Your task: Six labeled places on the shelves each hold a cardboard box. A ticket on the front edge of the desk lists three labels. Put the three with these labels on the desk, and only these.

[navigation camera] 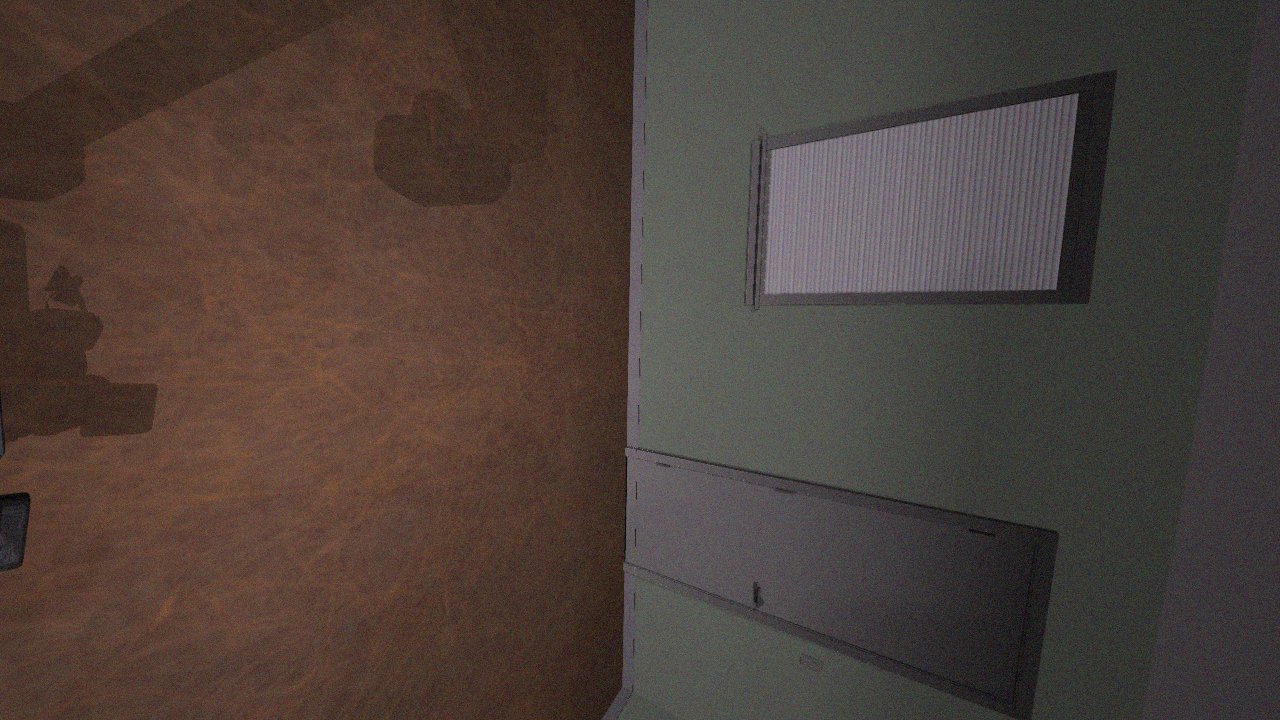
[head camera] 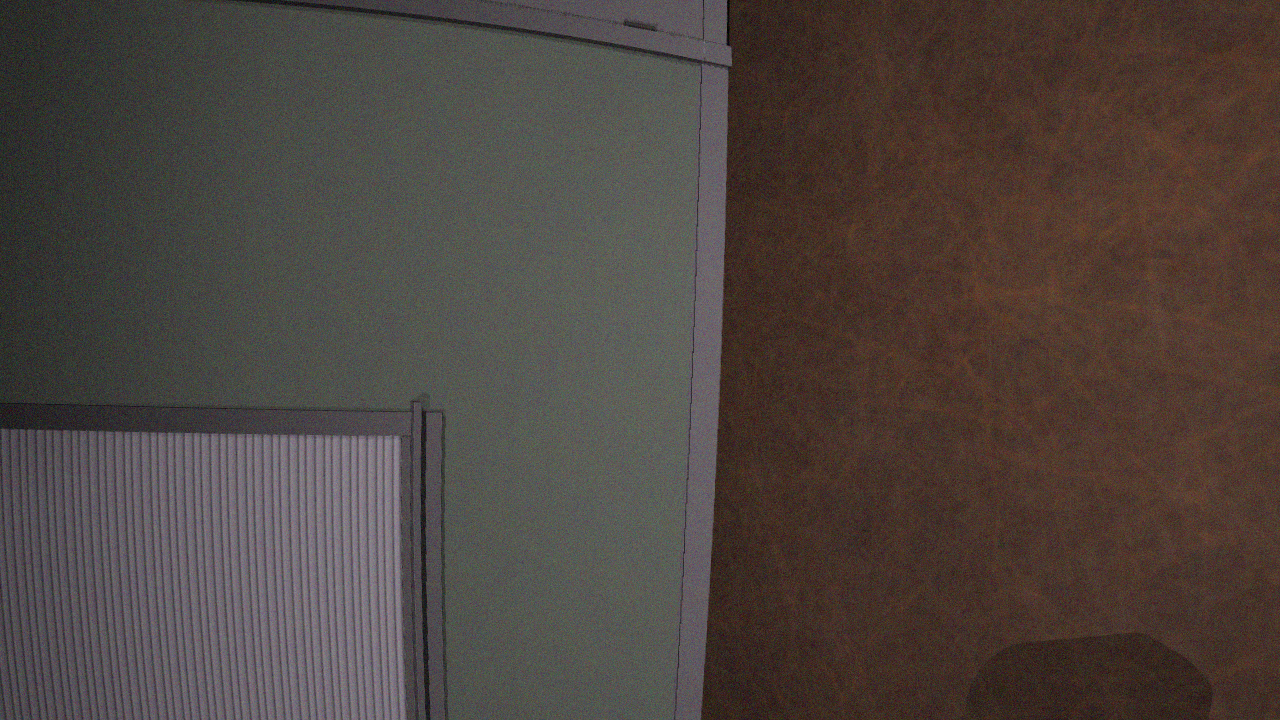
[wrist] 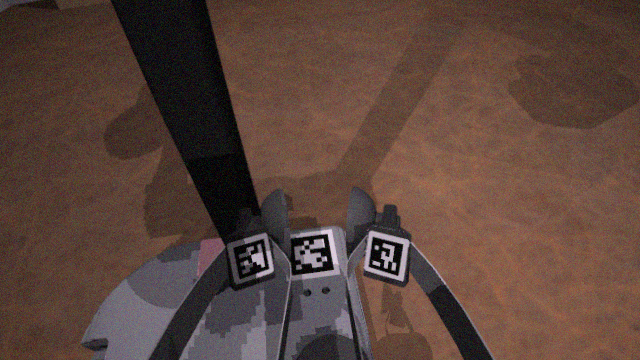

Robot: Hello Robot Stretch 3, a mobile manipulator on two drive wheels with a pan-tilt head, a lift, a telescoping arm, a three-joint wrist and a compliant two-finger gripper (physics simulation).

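Places are measured from the robot's base along level axes (x ahead, y up, z right), in centimetres.
Pixels of known places: gripper, fingertip midpoint: (wrist: 318, 213).
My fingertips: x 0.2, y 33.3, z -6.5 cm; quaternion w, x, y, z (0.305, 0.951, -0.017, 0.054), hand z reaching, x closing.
Observation:
Behind a point stands the place of what it marks.
My gripper (wrist: 318, 213) @[z -6.5, x 0.2, y 33.3 cm] is open in the wrist view, its two dark rounded fingertips apart with brown floor showing beyond them. It holds nothing. The shelves, the cardboard boxes, the desk and its ticket cannot be made out in the head or navigation view. A small tan piece (wrist: 82, 3) @[z -182.0, x -105.4, y 1.5 cm] is cut off at the top left of the wrist view; I cannot tell what it belongs to.
A green wall (head camera: 572, 268) @[z 10.3, x 219.2, y 43.1 cm] (navigation camera: 895, 385) @[z 13.6, x 219.3, y 149.3 cm] meets the brown floor (head camera: 984, 358) @[z -4.1, x 122.1, y 0.0 cm] (navigation camera: 358, 358) @[z 4.3, x 59.5, y 0.0 cm] (wrist: 475, 200) @[z -28.1, x 34.5, y 0.0 cm] at a pale baseboard. It has a ribbed window (head camera: 205, 573) @[z -63.9, x 215.9, y 134.0 cm] (navigation camera: 921, 201) @[z -71.9, x 215.6, y 153.2 cm] and a grey door (navigation camera: 832, 555) @[z 106.9, x 220.8, y 128.1 cm]. Shadows lie on the floor. A dark part (navigation camera: 12, 530) shows at the navigation view's left edge.

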